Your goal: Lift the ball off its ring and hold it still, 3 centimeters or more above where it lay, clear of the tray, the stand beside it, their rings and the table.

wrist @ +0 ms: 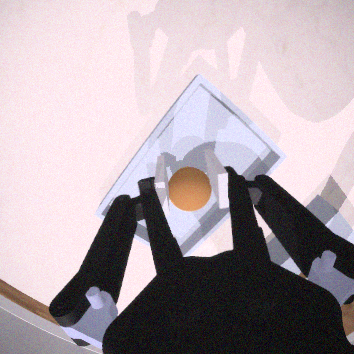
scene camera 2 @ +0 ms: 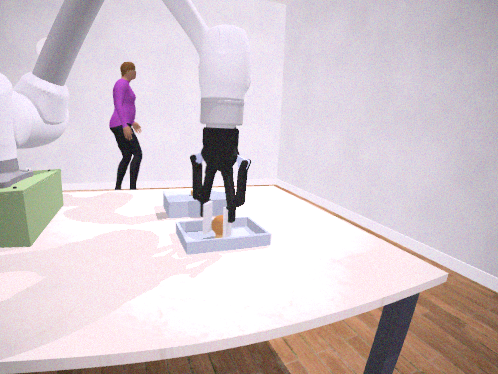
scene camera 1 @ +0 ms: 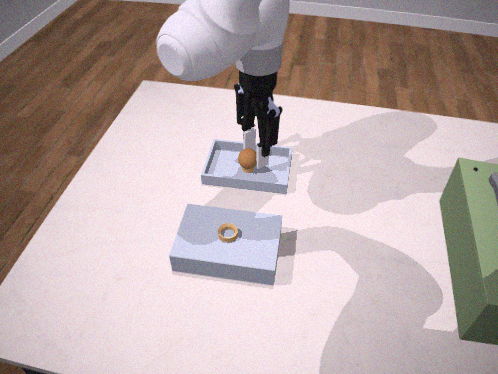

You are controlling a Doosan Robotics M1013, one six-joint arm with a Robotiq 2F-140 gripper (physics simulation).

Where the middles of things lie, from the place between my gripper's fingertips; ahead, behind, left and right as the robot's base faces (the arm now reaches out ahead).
My hand is 20 mm to the right of the blue-grey tray (scene camera 1: pixel 221 168) and 10 mm short of it. Also, from my hand: orange ball (wrist: pixel 189 189) 20 mm to the left, 10 mm ahead, 10 mm above; then blue-grey stand (scene camera 1: pixel 232 244) 250 mm to the left, 10 mm above.
